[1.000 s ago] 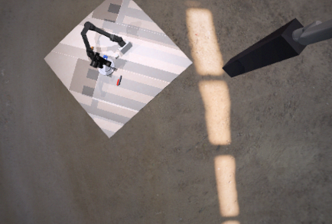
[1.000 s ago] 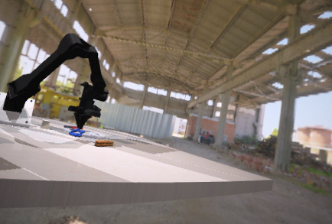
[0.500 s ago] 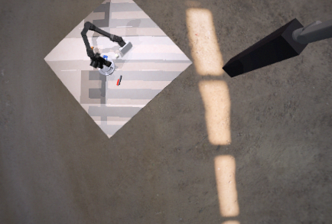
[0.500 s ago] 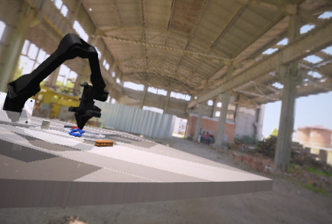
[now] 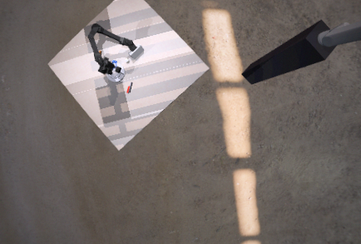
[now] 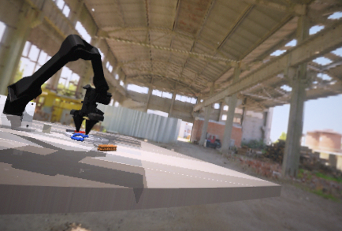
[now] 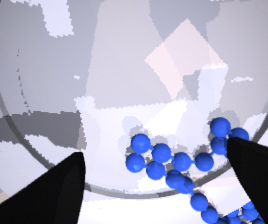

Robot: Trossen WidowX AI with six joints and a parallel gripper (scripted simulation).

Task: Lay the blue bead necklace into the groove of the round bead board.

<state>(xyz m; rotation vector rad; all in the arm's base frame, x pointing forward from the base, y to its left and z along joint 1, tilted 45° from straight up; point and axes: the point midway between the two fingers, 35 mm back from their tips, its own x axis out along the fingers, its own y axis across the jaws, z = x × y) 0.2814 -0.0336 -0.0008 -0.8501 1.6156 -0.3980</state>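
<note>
The round white bead board lies 3 cm ahead of my gripper tip, 1 cm to the left of it and 1 cm below it. From my gripper tip the other things lie so: small white block 15 cm behind, 2 cm to the left; red pen-like object 5 cm ahead, 24 cm to the left, 2 cm below.
</note>
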